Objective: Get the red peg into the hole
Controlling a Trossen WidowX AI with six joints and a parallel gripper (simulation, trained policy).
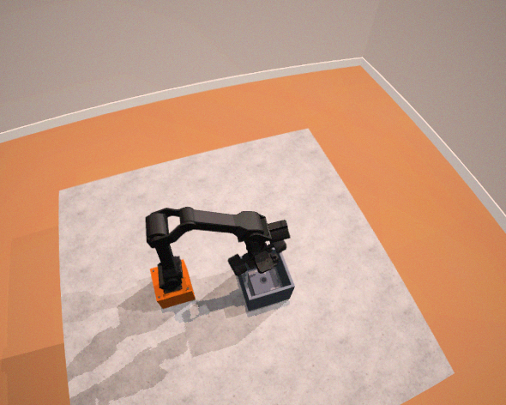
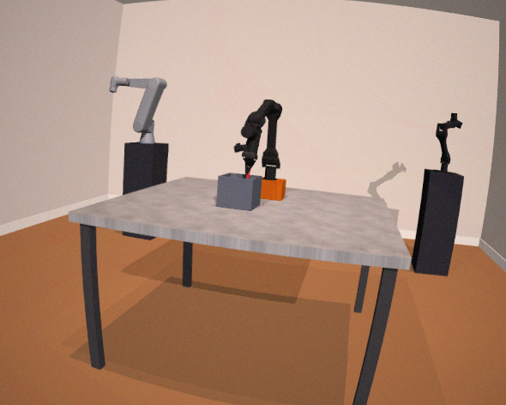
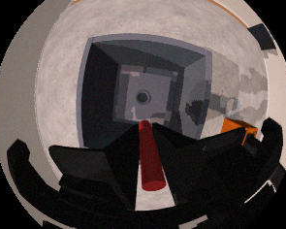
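The red peg lies 2 cm above my gripper tip and 1 cm to the left of it. The rest, counted from my gripper tip: plate 10 cm below, 2 cm to the right, 1 cm ahead.
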